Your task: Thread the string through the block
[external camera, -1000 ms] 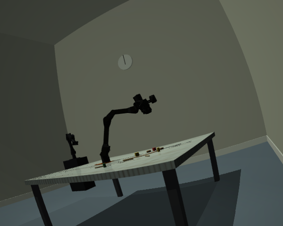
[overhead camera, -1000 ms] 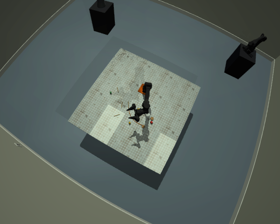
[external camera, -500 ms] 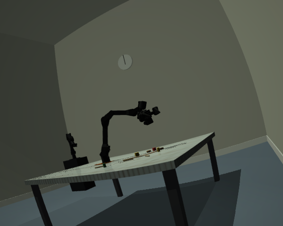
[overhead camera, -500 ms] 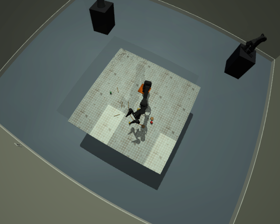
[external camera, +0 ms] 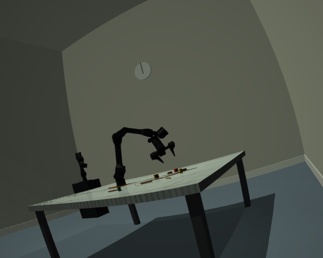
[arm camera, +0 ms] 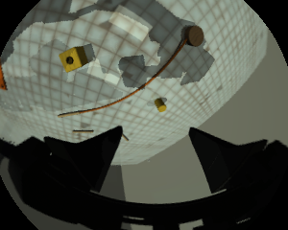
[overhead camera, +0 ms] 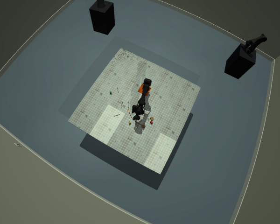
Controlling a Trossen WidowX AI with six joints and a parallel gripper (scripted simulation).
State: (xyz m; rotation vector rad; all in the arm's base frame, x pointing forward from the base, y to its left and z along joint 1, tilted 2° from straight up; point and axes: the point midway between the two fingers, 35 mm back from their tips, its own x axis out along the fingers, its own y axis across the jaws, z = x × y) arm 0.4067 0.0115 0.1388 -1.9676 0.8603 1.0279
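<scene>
The yellow wooden block lies 13 cm behind my gripper tip, 9 cm below it and 2 cm to the left of it. Round my gripper tip: red cube 23 cm to the left, 10 cm below, 5 cm behind; then round wooden disc 21 cm to the left, 10 cm below, 10 cm behind; then round wooden button 15 cm to the left, 10 cm below, 3 cm ahead.
</scene>
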